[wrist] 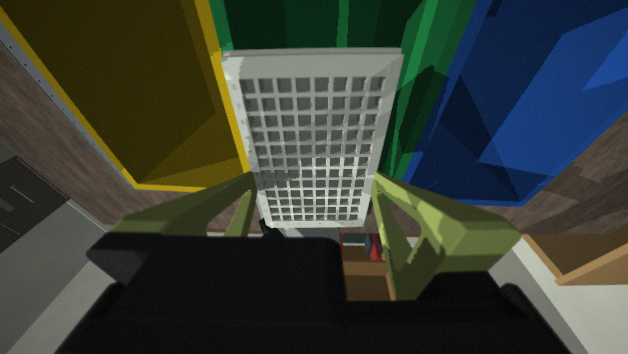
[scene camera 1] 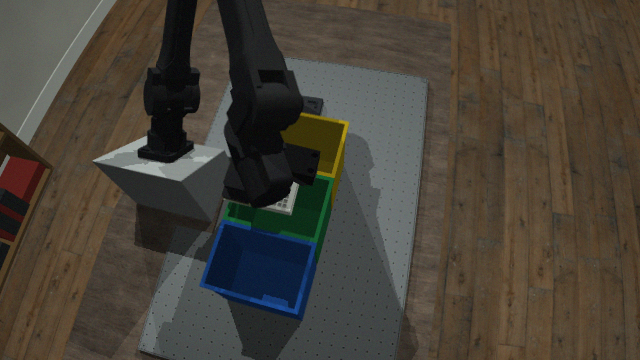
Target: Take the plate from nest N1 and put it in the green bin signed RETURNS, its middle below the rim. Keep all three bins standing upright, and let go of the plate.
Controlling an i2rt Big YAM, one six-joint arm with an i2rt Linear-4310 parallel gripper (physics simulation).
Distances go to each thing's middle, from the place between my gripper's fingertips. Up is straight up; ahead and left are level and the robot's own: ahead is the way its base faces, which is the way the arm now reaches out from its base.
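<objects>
With the green bin (scene camera 1: pixel 312 208) as my reference, my hand is 1 cm to the left of it, 4 cm short of it and 11 cm above it. The white gridded plate (wrist: pixel 313 121) is 1 cm ahead of my hand. As for the blue bin (scene camera 1: pixel 265 270), I find it 14 cm to the right of my hand, 4 cm ahead of it and 11 cm below it, whereas the yellow bin (scene camera 1: pixel 327 135) is 12 cm to the left of my hand, 5 cm ahead of it and 11 cm below it.
</objects>
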